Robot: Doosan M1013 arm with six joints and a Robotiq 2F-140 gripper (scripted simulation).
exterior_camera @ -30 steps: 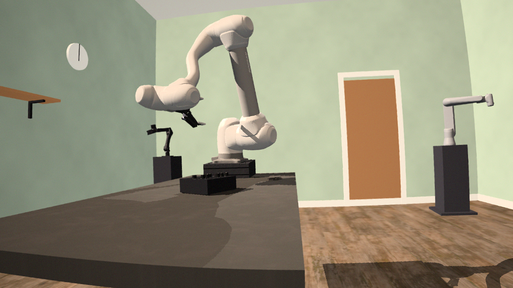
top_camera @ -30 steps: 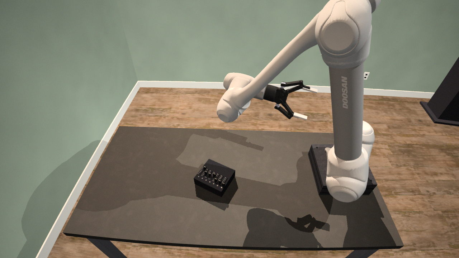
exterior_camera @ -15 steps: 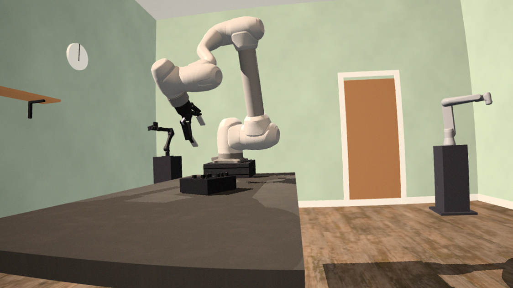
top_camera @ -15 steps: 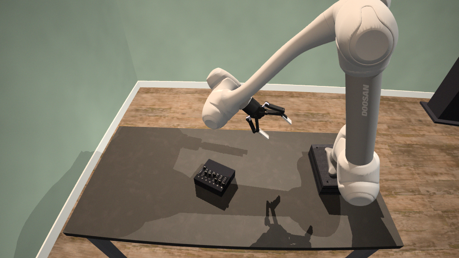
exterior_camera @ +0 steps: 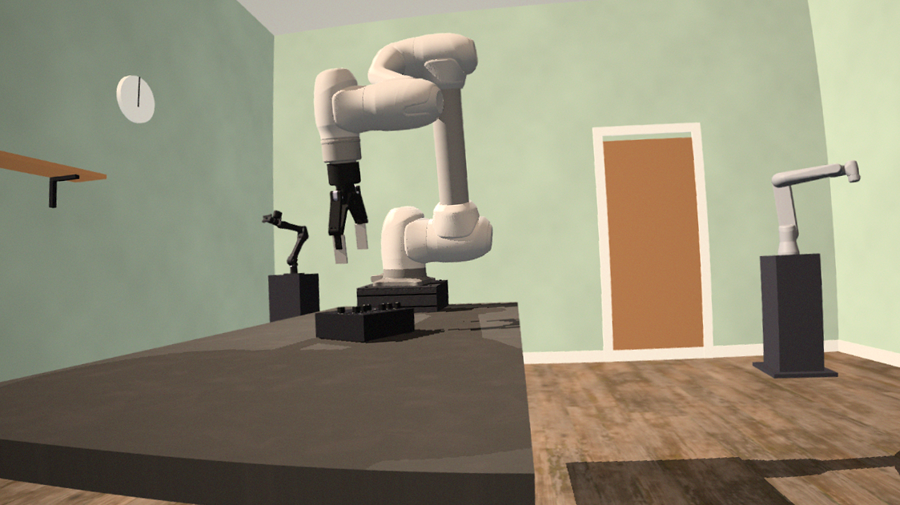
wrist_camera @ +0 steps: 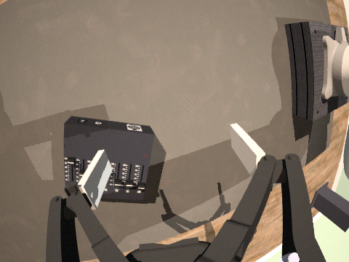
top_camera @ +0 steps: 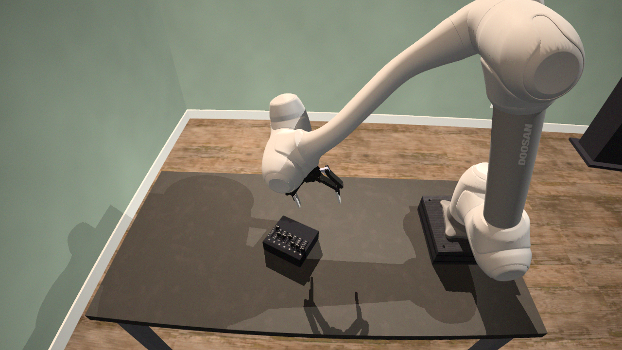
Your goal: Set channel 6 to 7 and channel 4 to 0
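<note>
The channel 4 fader knob is 90 mm ahead of my hand, 80 mm to the left of it and 120 mm below it. From my hand the other things lie so: channel 6 fader knob 60 mm ahead, 110 mm to the left, 120 mm below.
</note>
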